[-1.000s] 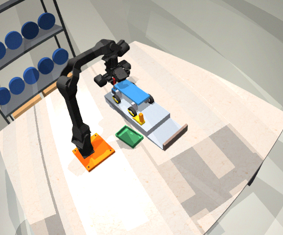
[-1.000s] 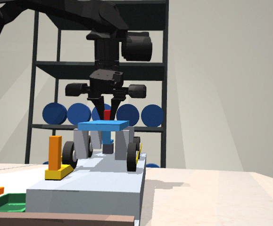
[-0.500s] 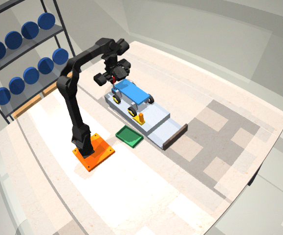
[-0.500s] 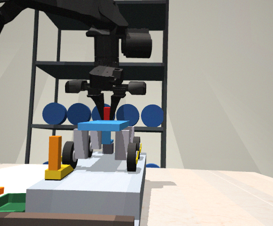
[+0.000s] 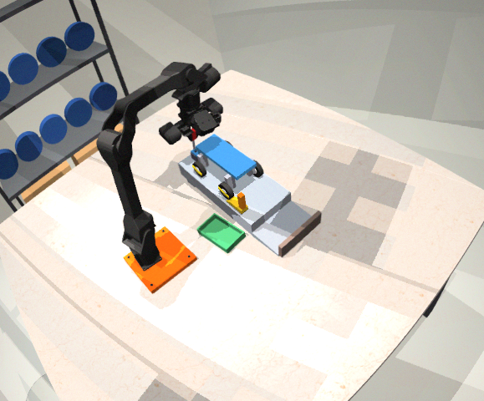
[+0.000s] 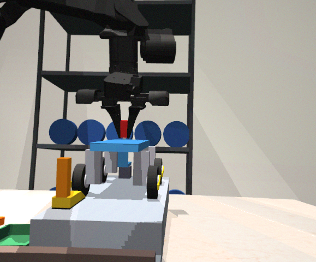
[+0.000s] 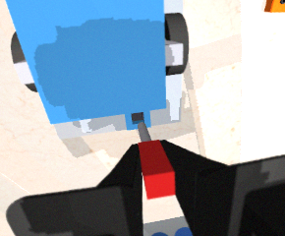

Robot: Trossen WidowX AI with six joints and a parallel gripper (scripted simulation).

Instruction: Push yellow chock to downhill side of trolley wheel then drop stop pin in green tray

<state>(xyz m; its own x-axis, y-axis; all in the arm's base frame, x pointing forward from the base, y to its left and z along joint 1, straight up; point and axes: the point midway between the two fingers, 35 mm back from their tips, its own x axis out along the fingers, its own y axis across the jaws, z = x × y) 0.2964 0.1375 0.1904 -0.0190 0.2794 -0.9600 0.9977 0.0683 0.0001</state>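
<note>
Now: the green tray 21 cm to the right of my gripper tip, 18 cm below it and 9 cm behind it. Also, from my gripper tip: grey ramp: 12 cm below, 11 cm to the right, 3 cm ahead; trolley: 11 cm to the right, 6 cm below, 3 cm ahead; red-headed stop pin: right at my gripper tip.
</note>
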